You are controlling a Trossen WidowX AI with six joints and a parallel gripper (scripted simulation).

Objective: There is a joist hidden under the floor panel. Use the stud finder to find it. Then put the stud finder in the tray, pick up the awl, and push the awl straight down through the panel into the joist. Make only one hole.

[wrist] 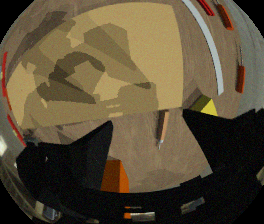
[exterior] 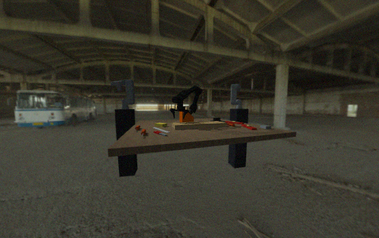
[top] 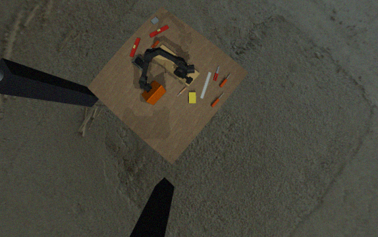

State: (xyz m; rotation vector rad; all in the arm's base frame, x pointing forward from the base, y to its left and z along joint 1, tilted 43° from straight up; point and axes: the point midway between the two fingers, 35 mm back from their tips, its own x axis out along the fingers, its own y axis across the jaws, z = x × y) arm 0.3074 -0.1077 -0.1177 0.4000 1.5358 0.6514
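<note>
Right now my gripper tip is 100 mm past the awl, 60 mm to the left of it and 70 mm above it. From my gripper tip the other things lie so: grey tray (180 mm behind, 500 mm to the left, 60 mm below); then white ruler (150 mm ahead, 180 mm to the right, 80 mm below); then yellow stud finder (60 mm behind, 180 mm to the right, 60 mm below).
</note>
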